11 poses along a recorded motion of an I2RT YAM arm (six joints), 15 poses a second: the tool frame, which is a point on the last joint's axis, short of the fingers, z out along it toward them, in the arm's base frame.
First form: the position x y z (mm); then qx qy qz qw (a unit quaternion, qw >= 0).
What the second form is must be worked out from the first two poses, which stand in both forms.
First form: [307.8, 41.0, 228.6, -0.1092, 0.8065, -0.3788, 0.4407]
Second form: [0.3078, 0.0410, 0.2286, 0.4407, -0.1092, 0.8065, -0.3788]
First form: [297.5, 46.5, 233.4, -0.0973, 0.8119, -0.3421, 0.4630]
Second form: [0.2975, 0.0465, 0.2334, 0.4630, -0.0973, 0.8119, -0.3421]
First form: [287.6, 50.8, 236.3, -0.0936, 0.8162, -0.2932, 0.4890]
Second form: [0.2876, 0.0508, 0.2363, 0.4890, -0.0936, 0.8162, -0.2932]
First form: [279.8, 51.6, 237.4, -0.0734, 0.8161, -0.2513, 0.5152]
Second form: [0.2798, 0.0516, 0.2374, 0.5152, -0.0734, 0.8161, -0.2513]
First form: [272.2, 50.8, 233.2, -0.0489, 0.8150, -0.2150, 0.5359]
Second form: [0.2722, 0.0508, 0.2332, 0.5359, -0.0489, 0.8150, -0.2150]
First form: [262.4, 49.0, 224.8, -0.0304, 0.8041, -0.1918, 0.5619]
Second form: [0.2624, 0.0490, 0.2248, 0.5619, -0.0304, 0.8041, -0.1918]
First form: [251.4, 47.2, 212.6, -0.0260, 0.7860, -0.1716, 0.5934]
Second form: [0.2514, 0.0472, 0.2126, 0.5934, -0.0260, 0.7860, -0.1716]
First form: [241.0, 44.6, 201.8, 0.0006, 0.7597, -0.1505, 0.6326]
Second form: [0.2410, 0.0446, 0.2018, 0.6326, 0.0006, 0.7597, -0.1505]
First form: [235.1, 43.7, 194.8, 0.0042, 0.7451, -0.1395, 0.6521]
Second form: [0.2351, 0.0437, 0.1948, 0.6521, 0.0042, 0.7451, -0.1395]
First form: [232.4, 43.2, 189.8, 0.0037, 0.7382, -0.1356, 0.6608]
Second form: [0.2324, 0.0432, 0.1898, 0.6608, 0.0037, 0.7382, -0.1356]
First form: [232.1, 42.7, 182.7, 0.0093, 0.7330, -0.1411, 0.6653]
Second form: [0.2321, 0.0427, 0.1827, 0.6653, 0.0093, 0.7330, -0.1411]
